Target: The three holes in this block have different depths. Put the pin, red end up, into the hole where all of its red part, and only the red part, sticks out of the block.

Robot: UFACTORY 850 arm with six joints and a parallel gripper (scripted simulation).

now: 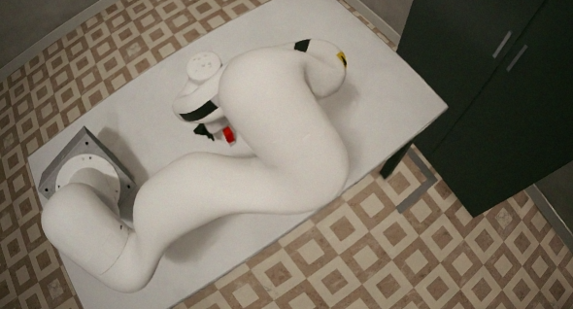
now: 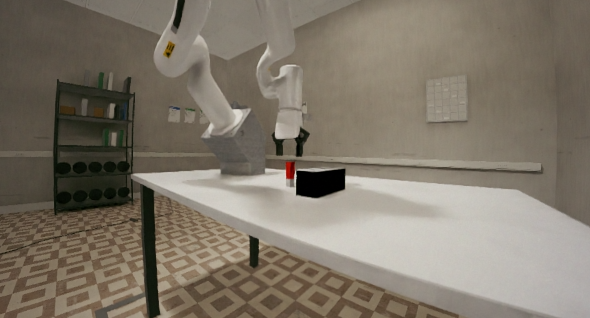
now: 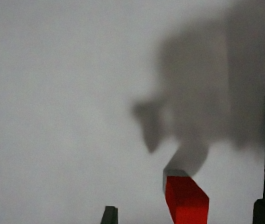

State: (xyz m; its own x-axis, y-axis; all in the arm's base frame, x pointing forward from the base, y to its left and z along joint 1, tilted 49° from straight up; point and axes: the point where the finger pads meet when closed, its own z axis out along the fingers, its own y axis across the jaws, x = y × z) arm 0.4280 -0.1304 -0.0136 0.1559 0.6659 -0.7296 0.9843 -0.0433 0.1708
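The pin is 50 mm below my hand and 10 mm ahead of it. From my hand the other things lie so: black block (140 mm ahead, 80 mm below, 30 mm to the right).
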